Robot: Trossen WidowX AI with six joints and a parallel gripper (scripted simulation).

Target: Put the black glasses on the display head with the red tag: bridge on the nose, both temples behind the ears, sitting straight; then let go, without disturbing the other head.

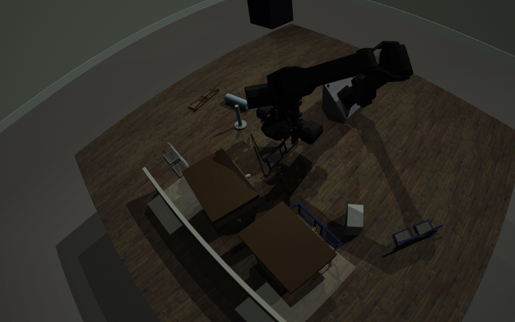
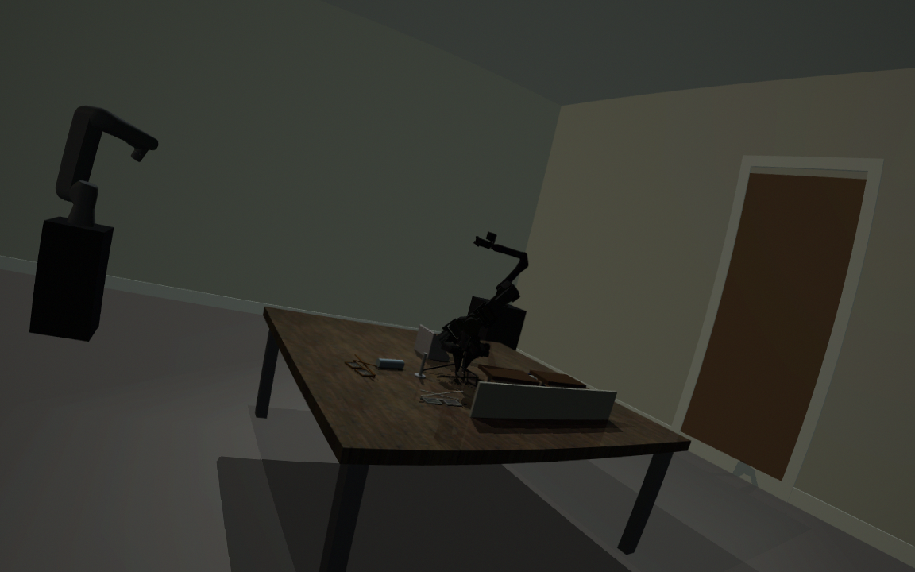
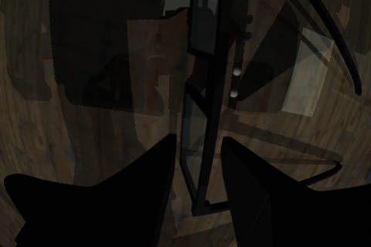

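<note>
Right now my gripper tip is 40 mm short of the disc base and 180 mm to the left of it. From my gripper tip the other things lie so: long pale panel 380 mm ahead, 120 mm to the left, 30 mm above; white box 80 mm ahead, 290 mm to the left.
</note>
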